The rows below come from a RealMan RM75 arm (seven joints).
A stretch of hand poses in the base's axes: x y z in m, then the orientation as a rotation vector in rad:
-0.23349 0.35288 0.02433 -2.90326 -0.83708 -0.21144
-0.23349 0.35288 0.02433 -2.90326 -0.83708 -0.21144
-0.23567 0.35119 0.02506 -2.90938 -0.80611 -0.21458
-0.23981 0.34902 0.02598 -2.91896 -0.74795 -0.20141
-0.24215 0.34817 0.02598 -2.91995 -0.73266 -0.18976
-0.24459 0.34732 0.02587 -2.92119 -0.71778 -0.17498
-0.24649 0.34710 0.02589 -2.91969 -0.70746 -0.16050
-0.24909 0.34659 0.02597 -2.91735 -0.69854 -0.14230
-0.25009 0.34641 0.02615 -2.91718 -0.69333 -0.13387
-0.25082 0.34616 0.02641 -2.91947 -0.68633 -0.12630
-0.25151 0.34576 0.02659 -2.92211 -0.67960 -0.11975
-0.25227 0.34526 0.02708 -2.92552 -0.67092 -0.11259
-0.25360 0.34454 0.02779 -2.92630 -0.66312 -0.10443
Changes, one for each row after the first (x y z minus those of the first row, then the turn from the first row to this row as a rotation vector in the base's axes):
0.00000 0.00000 0.00000 0.00000 0.00000 0.00000
-0.00218 -0.00169 0.00073 0.00390 0.00006 -0.02063
-0.00632 -0.00386 0.00165 0.00993 0.01276 -0.05828
-0.00866 -0.00471 0.00165 0.01175 0.02171 -0.06754
-0.01110 -0.00556 0.00154 0.01271 0.03259 -0.07651
-0.01300 -0.00578 0.00156 0.01493 0.04339 -0.08204
-0.01560 -0.00629 0.00164 0.01696 0.05666 -0.08639
-0.01660 -0.00647 0.00182 0.01728 0.06271 -0.08929
-0.01733 -0.00672 0.00208 0.01586 0.06782 -0.09390
-0.01802 -0.00712 0.00226 0.01417 0.07215 -0.09846
-0.01878 -0.00762 0.00275 0.01213 0.07688 -0.10438
-0.02011 -0.00834 0.00346 0.01213 0.08277 -0.10915

